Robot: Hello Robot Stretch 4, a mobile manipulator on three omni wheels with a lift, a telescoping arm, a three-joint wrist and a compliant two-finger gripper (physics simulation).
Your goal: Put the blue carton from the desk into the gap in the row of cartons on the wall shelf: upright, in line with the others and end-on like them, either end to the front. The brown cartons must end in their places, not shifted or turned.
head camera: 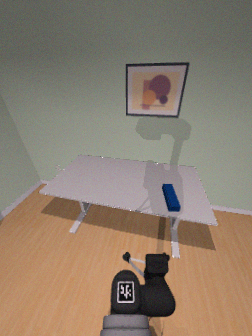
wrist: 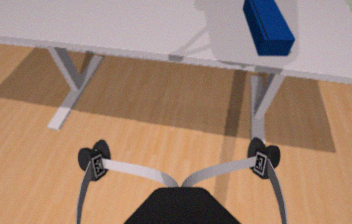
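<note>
The blue carton lies on its long side near the front right of the white desk, with one end towards the desk's front edge. My gripper is open and empty, its two fingertips wide apart. It is in front of the desk, over the floor and apart from the carton; in the wrist view the carton is beyond it, up and to the right. In the head camera view the gripper is at the bottom, partly hidden by the wrist. The wall shelf and the brown cartons do not show in either view.
The desk's legs stand on the wooden floor under its front edge. A framed picture hangs on the green wall behind the desk. The robot's shadow falls across the desk and the wall.
</note>
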